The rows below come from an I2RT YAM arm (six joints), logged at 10 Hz.
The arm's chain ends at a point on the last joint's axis. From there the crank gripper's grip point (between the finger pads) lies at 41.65 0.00 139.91 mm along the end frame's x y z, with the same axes.
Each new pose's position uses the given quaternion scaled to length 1; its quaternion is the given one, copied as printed.
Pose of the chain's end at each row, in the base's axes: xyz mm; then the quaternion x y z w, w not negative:
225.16, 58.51, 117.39, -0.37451, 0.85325, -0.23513, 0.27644
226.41, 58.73, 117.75, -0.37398, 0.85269, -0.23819, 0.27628
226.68, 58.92, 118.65, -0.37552, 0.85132, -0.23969, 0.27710
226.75, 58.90, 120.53, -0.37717, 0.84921, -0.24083, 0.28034
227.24, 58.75, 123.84, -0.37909, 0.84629, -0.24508, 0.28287
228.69, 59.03, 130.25, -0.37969, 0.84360, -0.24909, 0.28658
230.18, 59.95, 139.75, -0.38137, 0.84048, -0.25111, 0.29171
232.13, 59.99, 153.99, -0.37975, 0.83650, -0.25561, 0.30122
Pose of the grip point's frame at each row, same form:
292.20, -0.69, 2.02, -0.37451, 0.85325, -0.23513, 0.27644
293.61, -1.23, 2.87, -0.37398, 0.85269, -0.23819, 0.27628
294.37, -1.22, 4.15, -0.37552, 0.85132, -0.23969, 0.27710
295.53, -1.04, 6.58, -0.37717, 0.84921, -0.24083, 0.28034
297.21, -1.78, 10.93, -0.37909, 0.84629, -0.24508, 0.28287
300.00, -1.95, 18.42, -0.37969, 0.84360, -0.24909, 0.28658
303.14, -0.78, 28.85, -0.38137, 0.84048, -0.25111, 0.29171
307.72, -0.71, 44.85, -0.37975, 0.83650, -0.25561, 0.30122

